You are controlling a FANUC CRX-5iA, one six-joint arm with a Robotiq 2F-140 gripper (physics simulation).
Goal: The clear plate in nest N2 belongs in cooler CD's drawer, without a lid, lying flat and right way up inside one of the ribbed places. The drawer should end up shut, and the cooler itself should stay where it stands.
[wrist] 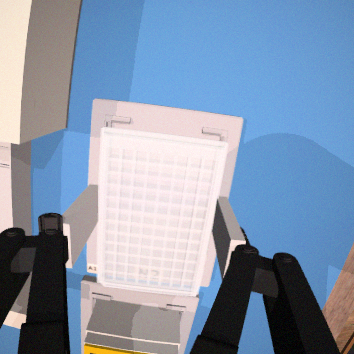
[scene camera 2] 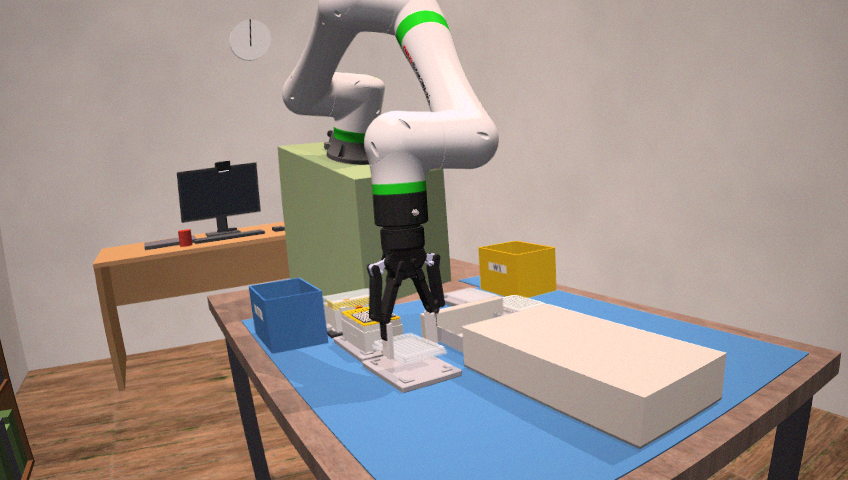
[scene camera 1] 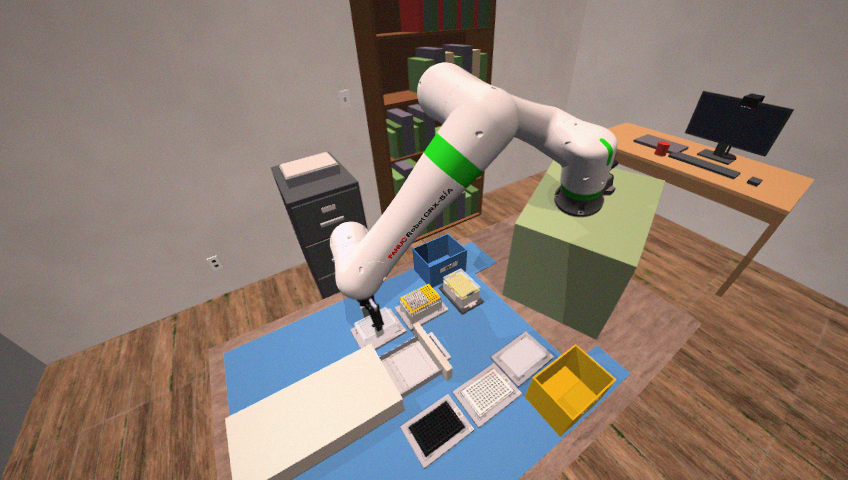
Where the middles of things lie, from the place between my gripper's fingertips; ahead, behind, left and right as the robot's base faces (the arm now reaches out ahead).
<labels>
My gripper is now 1 cm past the clear plate (scene camera 2: 409, 348). The rest, counted from my hand: yellow-topped tip box (scene camera 2: 358, 329) (19 cm behind, 1 cm to the right); then black plate (scene camera 1: 433, 430) (3 cm behind, 38 cm to the left, 3 cm below); then drawer (scene camera 1: 411, 365) (2 cm behind, 18 cm to the left, 1 cm below).
</labels>
